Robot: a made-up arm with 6 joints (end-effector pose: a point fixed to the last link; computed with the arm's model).
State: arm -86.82 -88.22 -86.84 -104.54 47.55 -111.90
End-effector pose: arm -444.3 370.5 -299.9 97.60 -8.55 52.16
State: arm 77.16 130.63 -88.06 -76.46 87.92 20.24
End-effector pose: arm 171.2 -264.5 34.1 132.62 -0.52 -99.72
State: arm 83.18 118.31 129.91 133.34 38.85 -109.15
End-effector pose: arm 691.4 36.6 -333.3 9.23 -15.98 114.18
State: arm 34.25 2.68 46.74 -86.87 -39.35 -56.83
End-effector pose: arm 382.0 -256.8 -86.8 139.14 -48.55 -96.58
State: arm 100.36 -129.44 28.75 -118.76 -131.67 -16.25
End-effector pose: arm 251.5 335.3 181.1 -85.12 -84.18 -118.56
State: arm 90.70 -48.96 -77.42 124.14 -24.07 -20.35
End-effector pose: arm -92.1 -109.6 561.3 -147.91 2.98 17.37
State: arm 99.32 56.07 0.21 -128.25 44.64 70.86
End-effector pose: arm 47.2 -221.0 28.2 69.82 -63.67 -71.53
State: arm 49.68 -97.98 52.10 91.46 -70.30 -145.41
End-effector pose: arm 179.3 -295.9 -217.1 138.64 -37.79 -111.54
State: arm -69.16 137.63 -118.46 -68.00 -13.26 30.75
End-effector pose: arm 55.9 8.3 157.1 176.13 22.15 -157.43
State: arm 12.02 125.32 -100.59 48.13 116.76 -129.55
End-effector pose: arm 43.5 9.3 -530.5 54.44 34.66 -167.43
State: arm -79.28 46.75 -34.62 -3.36 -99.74 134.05
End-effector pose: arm -359.0 88.5 365.1 -106.42 41.87 -134.86
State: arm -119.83 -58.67 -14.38 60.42 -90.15 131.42
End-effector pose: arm -31.6 44.4 64.9 145.99 -55.98 176.38
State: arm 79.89 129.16 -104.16 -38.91 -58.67 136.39
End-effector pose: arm 157.8 -467.6 -184.3 39.91 -15.07 38.93
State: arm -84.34 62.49 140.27 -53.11 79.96 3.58
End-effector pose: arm -287.8 151.7 41.4 -15.00 41.80 -126.92
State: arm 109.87 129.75 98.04 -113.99 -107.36 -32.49
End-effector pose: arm -185.3 -74.1 -148.4 18.95 -10.64 -81.93
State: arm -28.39 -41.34 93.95 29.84 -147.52 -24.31
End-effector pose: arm 182.5 -37.9 -112.0 28.28 11.04 91.24
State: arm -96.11 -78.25 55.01 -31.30 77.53 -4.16
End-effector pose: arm -257.6 118.7 207.7 -101.03 22.17 -84.08
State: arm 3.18 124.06 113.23 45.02 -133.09 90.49
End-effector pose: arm -54.0 -415.3 -154.7 82.22 -19.61 -117.50
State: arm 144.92 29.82 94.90 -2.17 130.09 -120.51
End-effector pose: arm -0.1 -391.8 67.3 143.78 -15.38 176.97
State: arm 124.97 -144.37 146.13 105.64 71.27 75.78
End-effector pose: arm 68.2 -318.5 106.4 -119.19 -42.95 159.96
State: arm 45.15 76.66 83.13 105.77 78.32 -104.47
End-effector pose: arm 474.1 -559.3 568.4 -74.60 -7.02 58.50
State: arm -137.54 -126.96 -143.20 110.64 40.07 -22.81
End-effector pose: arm 13.6 -148.7 96.4 -161.75 -76.31 86.70
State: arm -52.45 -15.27 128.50 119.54 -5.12 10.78
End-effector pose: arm -237.3 147.3 474.9 154.23 72.14 -12.71
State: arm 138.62 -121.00 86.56 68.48 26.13 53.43
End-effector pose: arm 50.6 -192.6 56.8 -86.51 -43.57 87.97
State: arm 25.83 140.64 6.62 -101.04 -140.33 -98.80
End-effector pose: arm 303.1 -51.3 -10.4 21.69 -9.86 111.59
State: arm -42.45 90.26 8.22 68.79 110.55 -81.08
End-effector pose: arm -765.1 194.6 219.8 -32.93 -70.63 -131.04
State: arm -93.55 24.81 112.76 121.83 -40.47 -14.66
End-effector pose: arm -411.2 187.5 608.7 -134.01 19.03 24.41
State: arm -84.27 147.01 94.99 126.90 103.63 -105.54
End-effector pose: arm -628.5 51.4 -391.4 19.71 16.31 -79.10
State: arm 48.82 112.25 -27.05 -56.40 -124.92 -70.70
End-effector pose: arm -13.4 18.4 418.1 -65.38 38.95 132.12
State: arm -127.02 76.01 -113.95 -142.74 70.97 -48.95
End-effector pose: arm -158.7 519.9 417.6 -159.82 33.70 77.23
